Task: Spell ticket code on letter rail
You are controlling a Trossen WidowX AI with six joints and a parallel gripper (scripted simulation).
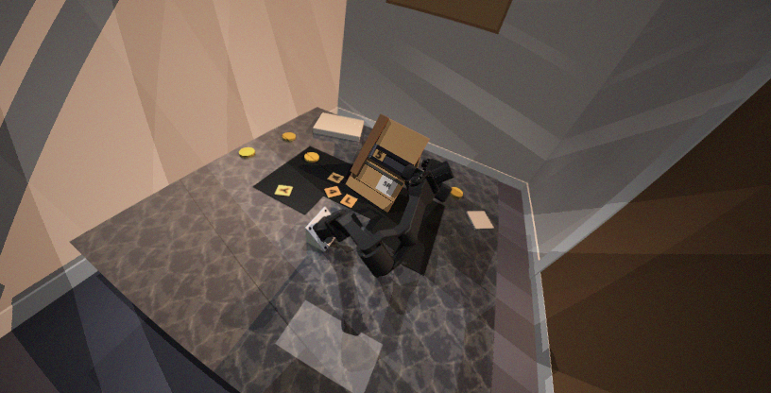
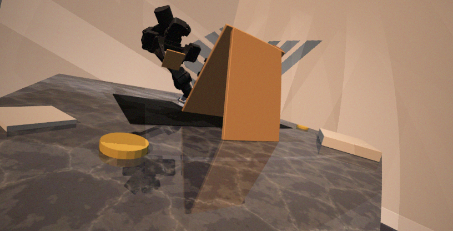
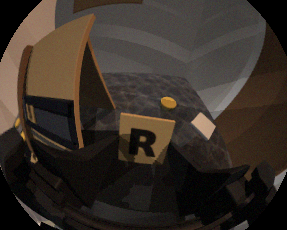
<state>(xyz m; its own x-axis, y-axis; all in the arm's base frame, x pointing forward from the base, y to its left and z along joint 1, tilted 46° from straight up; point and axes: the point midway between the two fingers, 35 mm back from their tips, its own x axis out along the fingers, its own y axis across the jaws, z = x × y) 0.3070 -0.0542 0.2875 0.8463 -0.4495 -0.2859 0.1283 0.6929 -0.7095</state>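
My gripper tip is now 30 mm past the white ticket, 160 mm to the right of it and 80 mm above it. The rest, counted from my gripper tip: black mat: 140 mm behind, 260 mm to the left, 170 mm below; then pale flat box: 320 mm ahead, 660 mm to the left, 150 mm below; then pale card: 130 mm ahead, 280 mm to the right, 160 mm below.
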